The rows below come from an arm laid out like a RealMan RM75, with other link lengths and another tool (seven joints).
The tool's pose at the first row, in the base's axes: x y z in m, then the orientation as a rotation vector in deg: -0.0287 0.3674 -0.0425 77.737 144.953 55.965
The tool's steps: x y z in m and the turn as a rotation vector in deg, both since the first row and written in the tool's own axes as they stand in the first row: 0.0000 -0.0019 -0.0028 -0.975 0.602 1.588; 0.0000 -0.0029 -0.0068 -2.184 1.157 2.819; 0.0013 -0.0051 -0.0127 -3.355 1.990 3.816; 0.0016 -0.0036 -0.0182 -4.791 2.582 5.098; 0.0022 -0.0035 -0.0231 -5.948 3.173 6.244; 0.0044 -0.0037 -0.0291 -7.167 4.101 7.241; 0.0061 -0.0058 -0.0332 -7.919 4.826 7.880; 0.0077 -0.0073 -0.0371 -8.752 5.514 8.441; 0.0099 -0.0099 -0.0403 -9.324 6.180 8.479; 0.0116 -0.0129 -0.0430 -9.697 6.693 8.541; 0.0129 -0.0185 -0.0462 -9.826 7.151 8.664; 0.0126 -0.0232 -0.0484 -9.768 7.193 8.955; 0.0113 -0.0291 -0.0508 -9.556 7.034 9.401; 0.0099 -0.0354 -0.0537 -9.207 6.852 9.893
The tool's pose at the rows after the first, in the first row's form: -0.0311 0.3653 -0.0414 79.603 143.868 57.907; -0.0333 0.3629 -0.0388 80.899 142.671 60.001; -0.0379 0.3602 -0.0352 81.828 141.774 62.269; -0.0391 0.3584 -0.0300 83.091 140.301 64.644; -0.0412 0.3565 -0.0259 84.235 139.100 66.679; -0.0450 0.3552 -0.0209 85.092 138.109 69.078; -0.0490 0.3537 -0.0186 85.625 137.564 70.711; -0.0525 0.3525 -0.0161 86.021 136.944 72.381; -0.0569 0.3516 -0.0146 85.779 136.821 73.660; -0.0610 0.3504 -0.0139 85.659 136.766 74.579; -0.0670 0.3477 -0.0144 85.715 136.867 75.195; -0.0710 0.3445 -0.0155 86.133 136.789 75.227; -0.0753 0.3400 -0.0173 86.852 136.641 74.919; -0.0800 0.3350 -0.0190 87.685 136.578 74.449
